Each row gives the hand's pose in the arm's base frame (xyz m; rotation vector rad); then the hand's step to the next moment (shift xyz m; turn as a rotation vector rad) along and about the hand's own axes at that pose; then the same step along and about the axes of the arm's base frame.
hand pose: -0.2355 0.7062 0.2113 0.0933 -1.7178 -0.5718
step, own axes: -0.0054 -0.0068 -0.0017 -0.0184 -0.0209 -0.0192
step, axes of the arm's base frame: 0.0012 -0.0045 -0.0075 0.0173 -0.0177 -0.0231
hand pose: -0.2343 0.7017 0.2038 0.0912 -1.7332 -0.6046
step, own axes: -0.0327 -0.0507 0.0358 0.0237 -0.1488 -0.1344
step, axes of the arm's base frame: -0.0379 -0.0190 -0.0559 0.0804 -0.1832 -0.0273
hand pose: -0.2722 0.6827 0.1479 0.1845 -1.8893 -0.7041
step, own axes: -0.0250 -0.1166 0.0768 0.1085 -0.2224 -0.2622
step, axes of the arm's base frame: -0.0794 -0.0545 -0.1041 0.1433 -0.3292 0.0334
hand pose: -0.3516 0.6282 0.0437 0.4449 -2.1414 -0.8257
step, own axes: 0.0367 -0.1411 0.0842 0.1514 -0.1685 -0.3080
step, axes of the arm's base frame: -0.0826 -0.0882 -0.1173 0.1493 -0.3324 0.1158
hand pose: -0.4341 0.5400 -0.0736 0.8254 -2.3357 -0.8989
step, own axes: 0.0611 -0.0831 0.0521 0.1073 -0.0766 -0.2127
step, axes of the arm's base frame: -0.0455 -0.0700 -0.0799 0.0871 -0.2076 0.1092
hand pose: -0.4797 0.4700 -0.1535 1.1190 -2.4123 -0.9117
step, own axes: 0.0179 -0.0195 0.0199 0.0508 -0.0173 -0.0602
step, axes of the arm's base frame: -0.0110 -0.0151 -0.0273 0.0092 -0.0724 0.0344
